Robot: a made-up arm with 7 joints.
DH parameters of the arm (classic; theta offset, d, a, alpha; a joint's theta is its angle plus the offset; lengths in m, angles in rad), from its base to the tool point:
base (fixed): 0 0 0 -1.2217
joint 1: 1.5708 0 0 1.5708
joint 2: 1.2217 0 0 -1.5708
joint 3: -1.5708 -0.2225 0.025 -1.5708
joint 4: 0 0 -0.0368 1.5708
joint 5: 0 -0.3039 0 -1.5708
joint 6: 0 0 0 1.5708
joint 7: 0 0 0 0
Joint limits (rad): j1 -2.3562..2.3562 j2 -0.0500..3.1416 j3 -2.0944..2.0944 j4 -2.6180..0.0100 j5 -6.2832..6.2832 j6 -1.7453..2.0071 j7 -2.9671..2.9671
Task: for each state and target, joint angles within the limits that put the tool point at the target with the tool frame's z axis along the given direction. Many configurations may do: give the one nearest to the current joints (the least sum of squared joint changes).
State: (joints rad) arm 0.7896 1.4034 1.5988 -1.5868 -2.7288 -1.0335 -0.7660
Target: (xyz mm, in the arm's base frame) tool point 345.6 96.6 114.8 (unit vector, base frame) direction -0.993 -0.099 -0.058
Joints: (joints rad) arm 1.1337 2.0824 1.3296 -1.8170 -2.7835 -0.5406 -0.7660
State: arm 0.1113 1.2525 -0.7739 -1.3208 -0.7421 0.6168 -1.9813
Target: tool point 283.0 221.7 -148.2 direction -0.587 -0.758 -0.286
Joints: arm 0.1352 1.5997 -0.3601 -1.7495 -0.5753 1.2816 -1.9813
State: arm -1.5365 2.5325 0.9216 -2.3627 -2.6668 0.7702 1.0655
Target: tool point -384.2 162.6 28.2 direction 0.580 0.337 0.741
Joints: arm -1.8404 2.1918 1.3432 -1.5751 -2.1156 0.7534 1.0655
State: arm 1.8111 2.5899 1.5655 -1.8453 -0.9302 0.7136 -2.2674
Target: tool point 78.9 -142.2 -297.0 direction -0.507 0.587 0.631
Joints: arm 2.3562 3.1390 1.2236 -2.0177 -0.5340 0.8917 -2.2674
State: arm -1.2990 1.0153 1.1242 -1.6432 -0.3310 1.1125 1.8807
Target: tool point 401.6 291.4 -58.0 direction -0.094 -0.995 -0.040
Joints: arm -0.6434 0.7593 0.3658 -0.9224 -1.0566 1.0139 1.8807
